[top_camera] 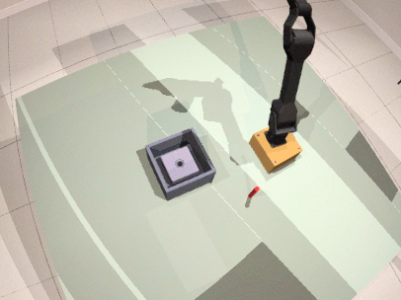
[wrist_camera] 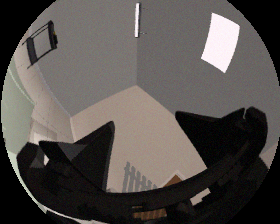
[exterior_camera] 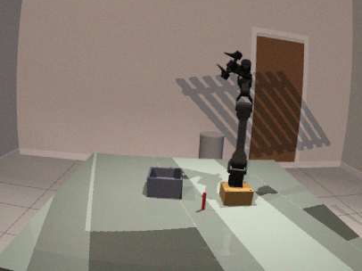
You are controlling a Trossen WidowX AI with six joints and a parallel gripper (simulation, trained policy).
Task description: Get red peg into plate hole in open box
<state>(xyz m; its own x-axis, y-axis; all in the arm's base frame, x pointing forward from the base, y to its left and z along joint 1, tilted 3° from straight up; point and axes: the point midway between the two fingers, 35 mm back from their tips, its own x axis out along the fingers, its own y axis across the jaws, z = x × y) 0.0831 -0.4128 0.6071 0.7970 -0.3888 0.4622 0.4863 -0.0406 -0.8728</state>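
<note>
My gripper tip is now 63 cm above the red peg, 60 cm to the right of it and 4 cm short of it. Round my gripper tip: grey box 65 cm below, 44 cm to the left, 23 cm ahead; pale plate 63 cm below, 44 cm to the left, 23 cm ahead.
</note>
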